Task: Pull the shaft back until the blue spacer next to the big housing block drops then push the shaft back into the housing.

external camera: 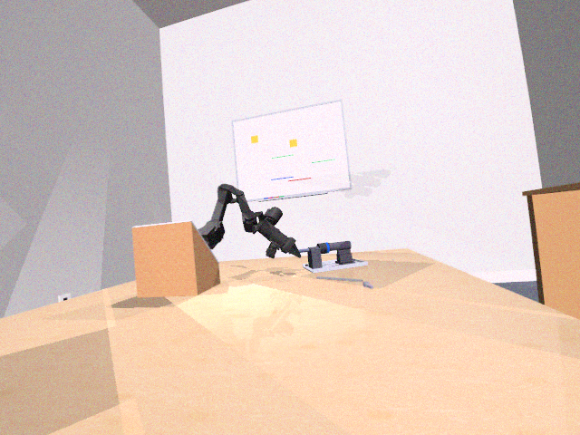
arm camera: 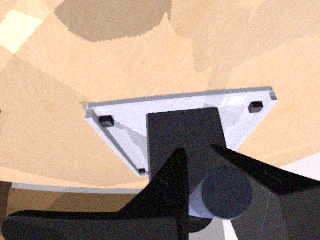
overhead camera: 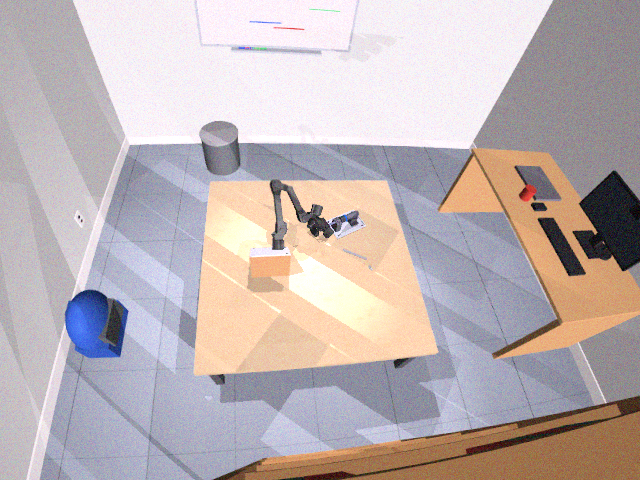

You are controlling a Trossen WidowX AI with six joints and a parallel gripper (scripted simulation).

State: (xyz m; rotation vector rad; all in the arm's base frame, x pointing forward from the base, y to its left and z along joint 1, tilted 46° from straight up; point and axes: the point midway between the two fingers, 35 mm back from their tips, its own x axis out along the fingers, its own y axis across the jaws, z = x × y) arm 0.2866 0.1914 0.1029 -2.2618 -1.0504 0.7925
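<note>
Right now the dark shaft is 50 mm ahead of my gripper tip, 30 mm to the left of it and 20 mm above it. Round my gripper tip: small piece: 260 mm ahead, 260 mm to the right, 50 mm below; blue spacer: 100 mm ahead, 60 mm to the left, 20 mm above.
</note>
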